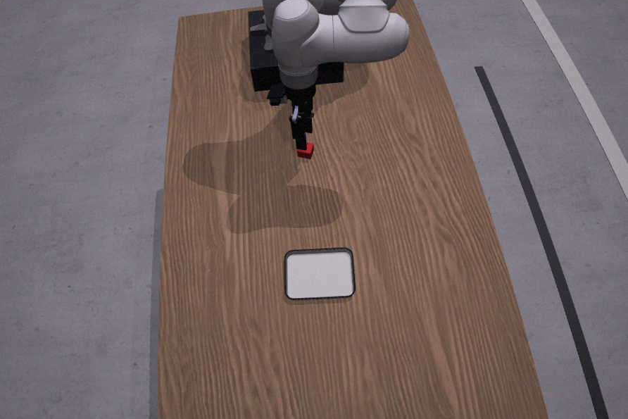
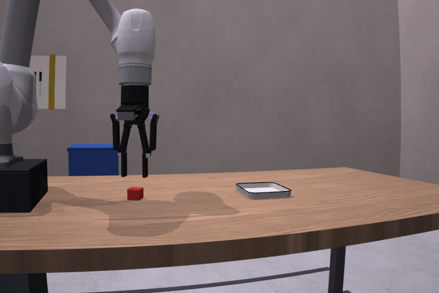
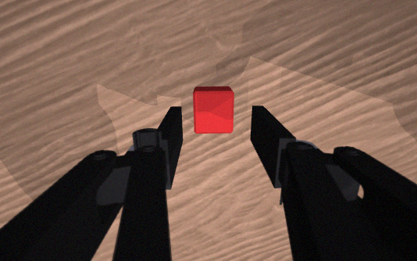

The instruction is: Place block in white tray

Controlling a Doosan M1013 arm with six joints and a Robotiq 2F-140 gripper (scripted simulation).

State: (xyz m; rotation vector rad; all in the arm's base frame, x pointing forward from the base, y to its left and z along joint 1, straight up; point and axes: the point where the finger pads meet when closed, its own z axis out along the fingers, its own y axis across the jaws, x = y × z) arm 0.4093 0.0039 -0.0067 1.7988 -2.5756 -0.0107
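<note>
Right now the red block is 80 mm below my hand. From my hand the other things lie so: white tray 370 mm ahead, 80 mm below.
</note>
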